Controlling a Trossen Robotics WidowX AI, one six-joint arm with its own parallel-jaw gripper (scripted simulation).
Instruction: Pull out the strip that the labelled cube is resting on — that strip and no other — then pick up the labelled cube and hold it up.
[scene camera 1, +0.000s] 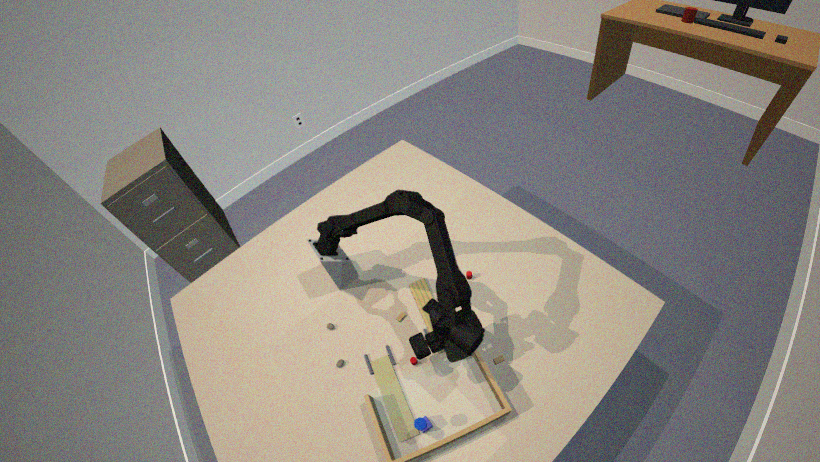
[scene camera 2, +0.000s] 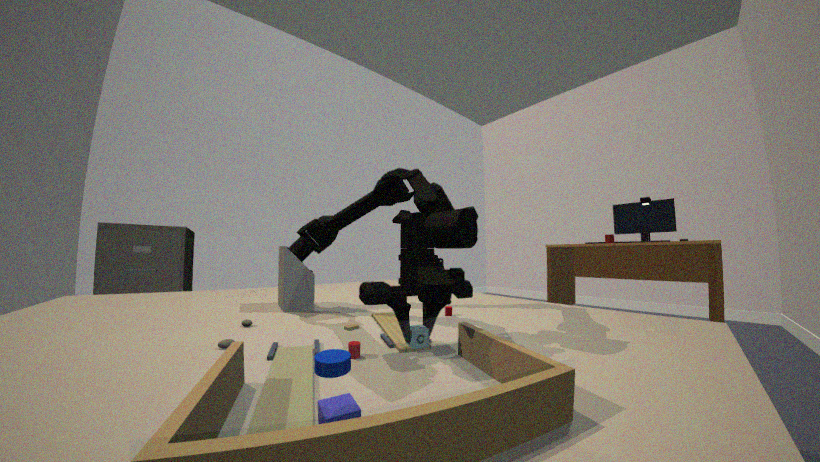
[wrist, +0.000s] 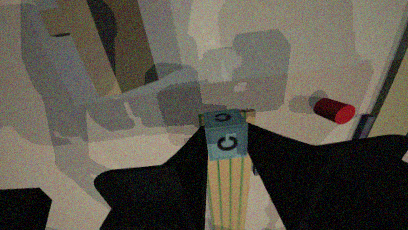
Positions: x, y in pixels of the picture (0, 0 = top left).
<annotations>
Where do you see my gripper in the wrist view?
222, 127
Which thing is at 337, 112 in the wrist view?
A red cylinder.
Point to my gripper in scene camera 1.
At 447, 344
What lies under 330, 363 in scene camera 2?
A blue disc.
</annotations>
